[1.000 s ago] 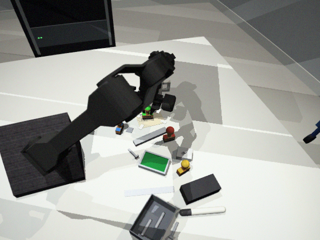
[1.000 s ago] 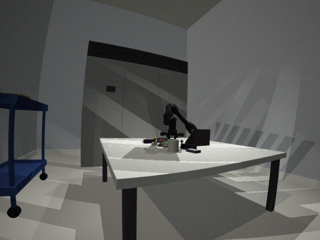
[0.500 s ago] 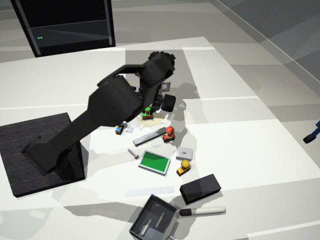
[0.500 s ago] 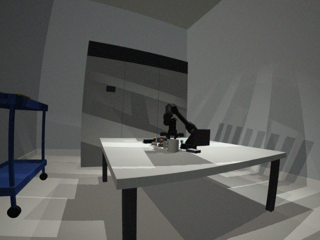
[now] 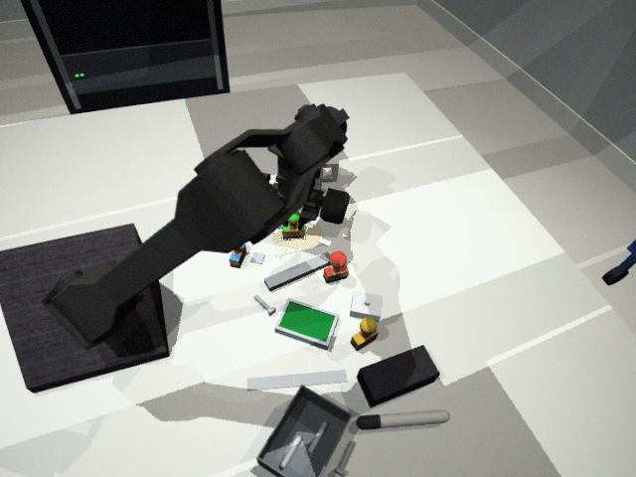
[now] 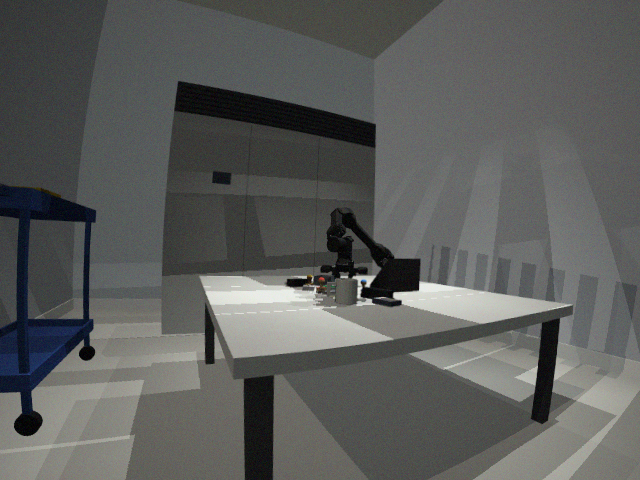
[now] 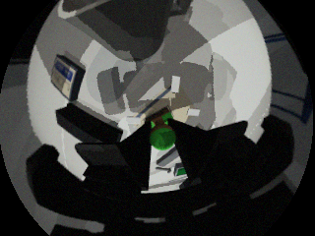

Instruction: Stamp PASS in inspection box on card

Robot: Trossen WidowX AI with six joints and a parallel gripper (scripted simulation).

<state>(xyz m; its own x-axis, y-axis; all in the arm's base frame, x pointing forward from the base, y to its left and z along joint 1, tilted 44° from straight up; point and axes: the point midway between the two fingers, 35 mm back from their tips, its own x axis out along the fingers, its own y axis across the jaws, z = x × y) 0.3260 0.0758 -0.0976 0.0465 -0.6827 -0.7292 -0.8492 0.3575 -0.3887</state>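
Right now my gripper tip is right at the green-knobbed stamp. Round my gripper tip: blue stamp (110 mm behind, 30 mm to the right); then grey bar (10 mm behind, 90 mm to the right, 20 mm below); then card (10 mm ahead, 10 mm to the right, 30 mm below).
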